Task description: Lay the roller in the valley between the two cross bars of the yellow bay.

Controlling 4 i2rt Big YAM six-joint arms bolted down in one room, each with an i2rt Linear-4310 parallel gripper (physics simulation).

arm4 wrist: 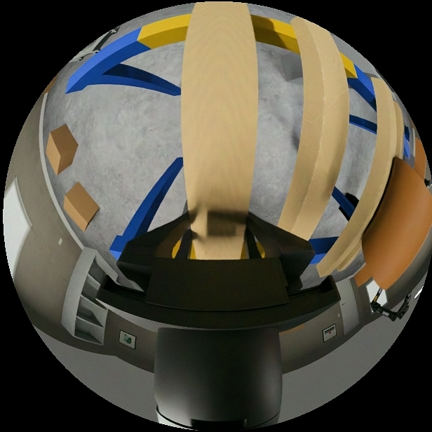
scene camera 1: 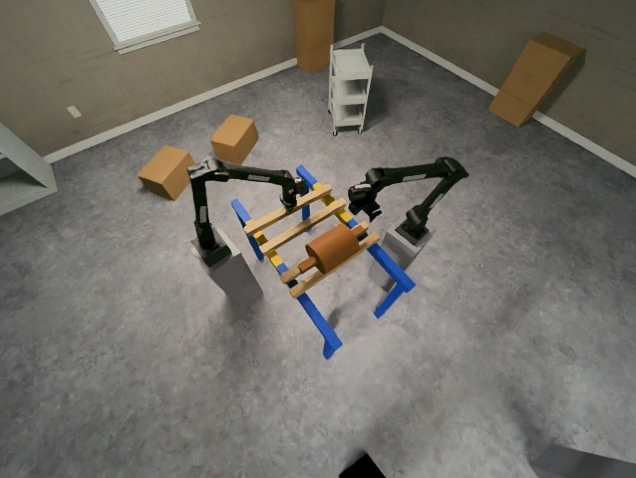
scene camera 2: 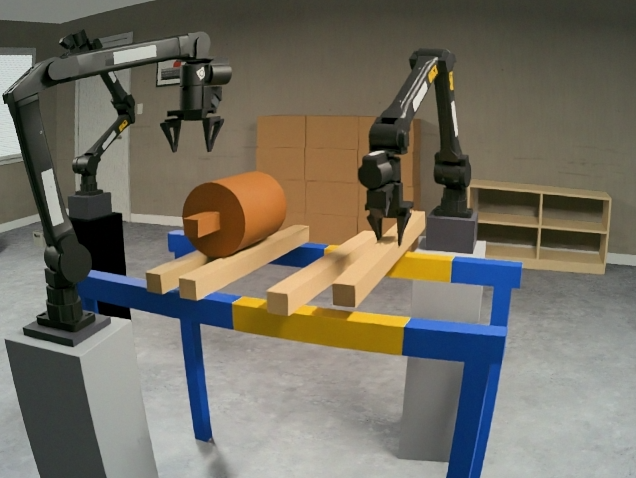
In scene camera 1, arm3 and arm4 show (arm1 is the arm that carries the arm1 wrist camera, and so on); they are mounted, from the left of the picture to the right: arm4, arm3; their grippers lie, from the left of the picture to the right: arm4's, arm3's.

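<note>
The brown roller (arm4 wrist: 400, 225) (scene camera 1: 333, 248) (scene camera 2: 264, 205) rests across two wooden bars over blue rail parts. The yellow bay (arm4 wrist: 167, 30) (scene camera 1: 276, 259) (scene camera 2: 318, 331) carries two parallel cross bars: an outer bar (arm4 wrist: 220, 125) (scene camera 1: 267, 219) (scene camera 2: 354, 287) and an inner bar (arm4 wrist: 320, 125) (scene camera 1: 308, 224) (scene camera 2: 313, 278). Arm4's gripper (arm4 wrist: 219, 235) (scene camera 1: 290, 207) is shut on the outer bar. Arm3's gripper (scene camera 1: 376, 213) is open beside the right rail. In scene camera 2, the left front gripper (scene camera 2: 192, 150) is open above the roller; the right gripper (scene camera 2: 389, 243) straddles the outer bar.
Blue rails (scene camera 1: 318, 318) (scene camera 2: 452, 339) and legs frame the bars. Grey pedestals (scene camera 1: 233, 280) (scene camera 2: 118, 390) carry the arms. Another arm (scene camera 2: 110, 138) stands at the back left in scene camera 2; its number cannot be told. Cardboard boxes (scene camera 1: 167, 172) and a white cart (scene camera 1: 351, 70) stand beyond.
</note>
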